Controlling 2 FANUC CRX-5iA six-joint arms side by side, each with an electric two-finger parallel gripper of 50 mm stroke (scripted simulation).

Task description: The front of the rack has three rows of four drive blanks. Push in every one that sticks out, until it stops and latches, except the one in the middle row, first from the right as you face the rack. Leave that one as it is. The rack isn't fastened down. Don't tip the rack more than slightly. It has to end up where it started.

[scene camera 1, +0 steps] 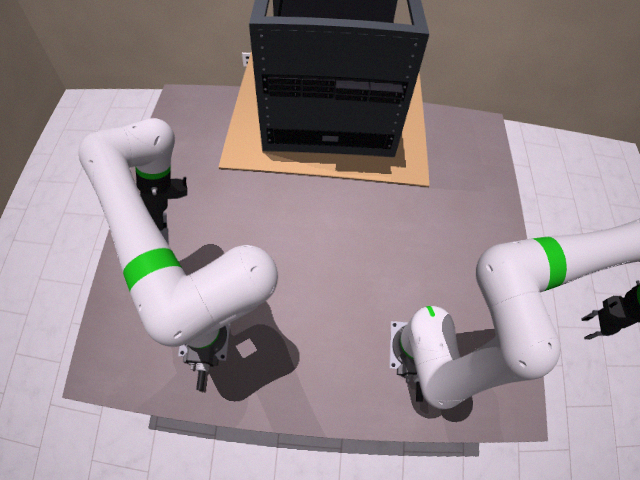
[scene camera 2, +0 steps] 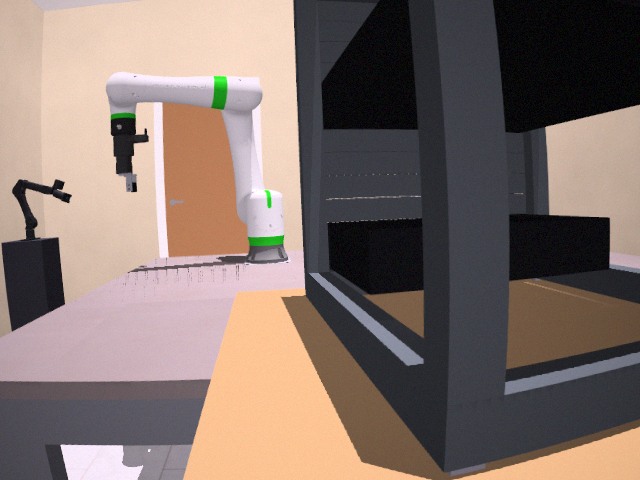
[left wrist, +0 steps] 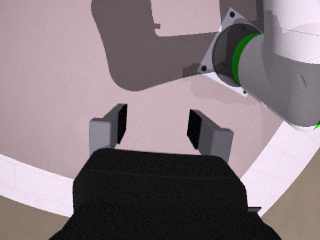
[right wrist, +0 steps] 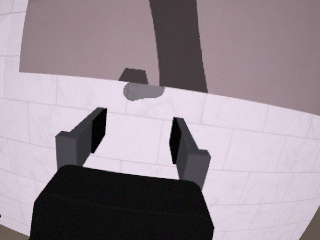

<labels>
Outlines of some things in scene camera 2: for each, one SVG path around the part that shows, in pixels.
My right gripper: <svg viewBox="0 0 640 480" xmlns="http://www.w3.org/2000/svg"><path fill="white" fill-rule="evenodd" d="M113 143L114 157L116 157L116 174L126 176L126 192L137 192L137 174L133 174L132 167L134 142Z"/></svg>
A dark rack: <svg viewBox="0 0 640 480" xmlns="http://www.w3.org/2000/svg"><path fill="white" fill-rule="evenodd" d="M293 0L305 296L444 473L447 472L450 476L484 469L486 463L550 447L639 420L640 341L506 369L509 281L523 279L537 281L541 279L640 304L640 269L609 264L610 218L572 216L584 218L577 219L549 215L546 142L547 126L640 105L640 0ZM363 295L424 290L424 350L423 338ZM422 218L422 222L396 220Z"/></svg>
</labels>
